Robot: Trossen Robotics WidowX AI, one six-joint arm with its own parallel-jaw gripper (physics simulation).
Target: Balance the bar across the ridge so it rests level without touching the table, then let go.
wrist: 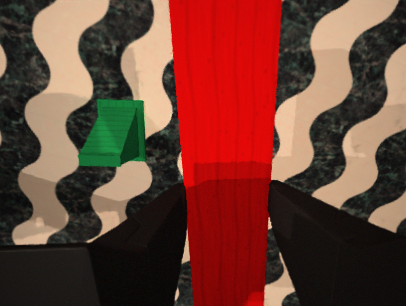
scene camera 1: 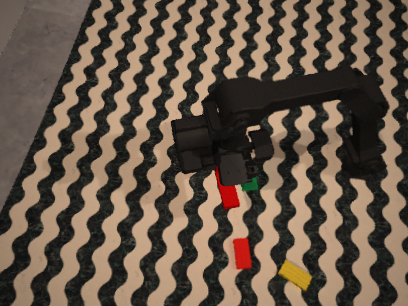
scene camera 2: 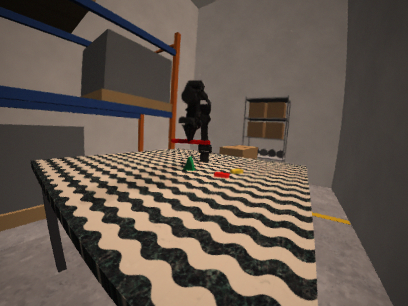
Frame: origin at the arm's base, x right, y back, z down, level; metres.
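Seen in the pictures: gripper, between the fingertips: (wrist: 226, 192) (scene camera 2: 190, 140); arm's base, origin of its link: (scene camera 1: 355, 167) (scene camera 2: 204, 161).
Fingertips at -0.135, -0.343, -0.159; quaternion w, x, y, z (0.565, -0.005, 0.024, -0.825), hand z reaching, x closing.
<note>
Offsets run from my fingertips to a thing's top centre, as dx, dy, dz. Level surfaces: height alone.
The long red bar {-0.003, +0.001, -0.006} (scene camera 1: 229, 196) (scene camera 2: 200, 142) (wrist: 227, 90) is held in the air, roughly level in the second scene view. My gripper (scene camera 2: 189, 139) (wrist: 226, 192) is shut on it, one finger against each long side. The green ridge {+0.052, +0.071, +0.093} (scene camera 1: 250, 184) (scene camera 2: 189, 164) (wrist: 112, 135) stands upright on the table {dz +0.159} (scene camera 2: 200, 225). The bar is above the ridge's height, with a gap between them. In the wrist view the ridge shows to the left of the bar. In the first scene view the arm hides the fingers, part of the bar and part of the ridge.
A small red block {-0.140, +0.077, +0.143} (scene camera 1: 242, 253) (scene camera 2: 222, 175) and a yellow block {-0.167, +0.200, +0.143} (scene camera 1: 295, 275) (scene camera 2: 237, 171) lie on the table, on the near side in the first scene view. Blue and orange racking (scene camera 2: 176, 90) and a shelf unit with boxes (scene camera 2: 267, 100) stand beyond the table.
</note>
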